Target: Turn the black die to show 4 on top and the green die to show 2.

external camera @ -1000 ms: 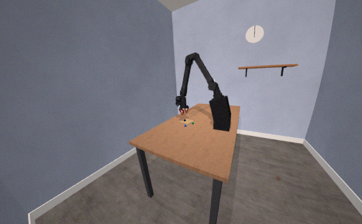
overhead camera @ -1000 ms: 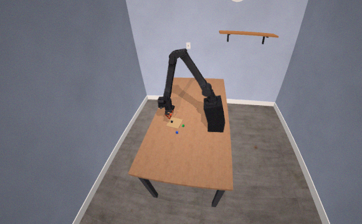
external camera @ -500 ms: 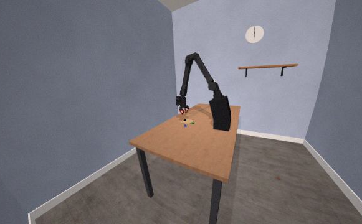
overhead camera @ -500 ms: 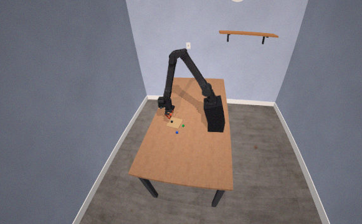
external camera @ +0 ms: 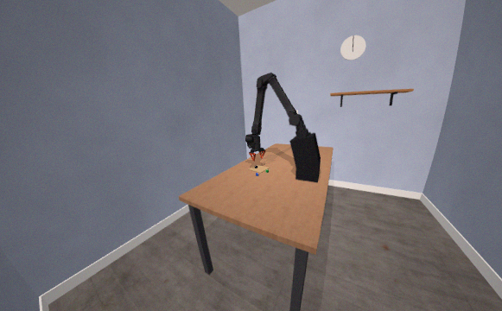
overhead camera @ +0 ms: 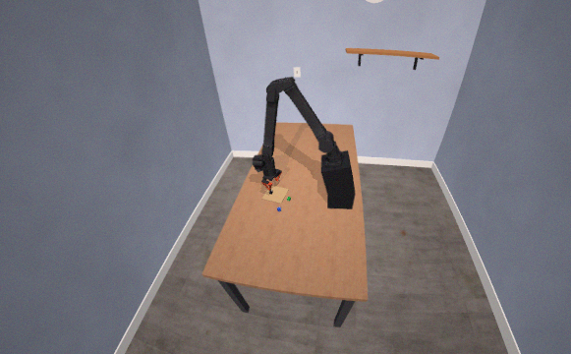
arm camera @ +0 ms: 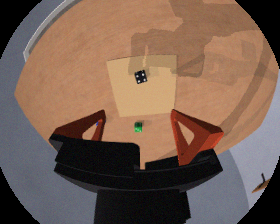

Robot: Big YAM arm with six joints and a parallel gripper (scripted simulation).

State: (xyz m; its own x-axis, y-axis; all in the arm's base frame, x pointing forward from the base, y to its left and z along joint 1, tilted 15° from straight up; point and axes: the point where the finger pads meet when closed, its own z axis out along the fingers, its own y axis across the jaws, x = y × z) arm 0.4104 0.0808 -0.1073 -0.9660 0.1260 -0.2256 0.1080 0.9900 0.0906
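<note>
Right now the green die is 11 cm behind my hand, 1 cm to the left of it and 9 cm below it. The rest, counted from my hand: black die 3 cm ahead, 1 cm to the right, 8 cm below; blue die 8 cm behind, 11 cm to the left, 9 cm below; tan mat 1 cm to the right, 10 cm below.
</note>
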